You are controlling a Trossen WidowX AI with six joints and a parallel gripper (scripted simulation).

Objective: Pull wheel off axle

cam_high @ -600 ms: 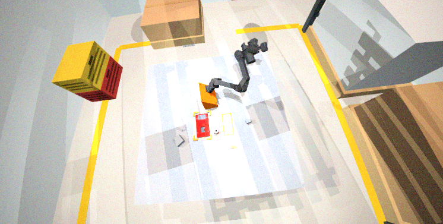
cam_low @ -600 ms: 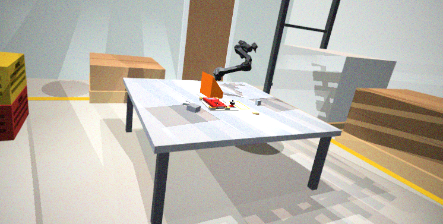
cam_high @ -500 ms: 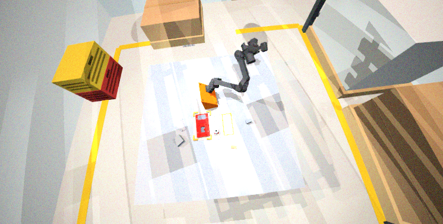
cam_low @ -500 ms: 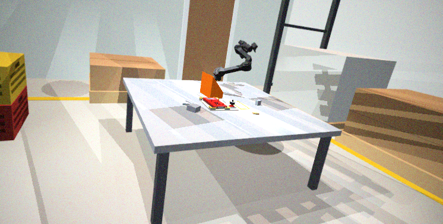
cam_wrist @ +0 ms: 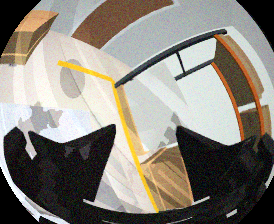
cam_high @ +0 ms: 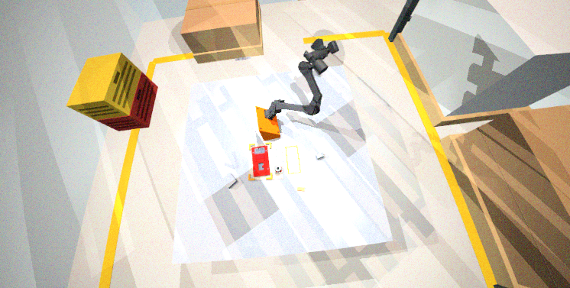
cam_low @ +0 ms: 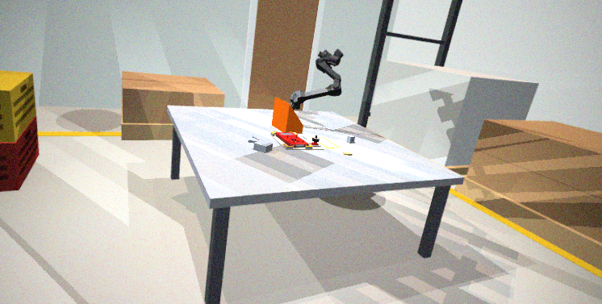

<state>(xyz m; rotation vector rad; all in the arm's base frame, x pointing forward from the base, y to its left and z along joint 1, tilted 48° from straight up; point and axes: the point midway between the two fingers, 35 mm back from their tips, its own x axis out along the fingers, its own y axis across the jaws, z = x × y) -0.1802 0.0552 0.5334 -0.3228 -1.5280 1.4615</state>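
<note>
Now: the wheel 570 mm ahead of my gripper tip, 450 mm to the right of it and 370 mm below it.
</note>
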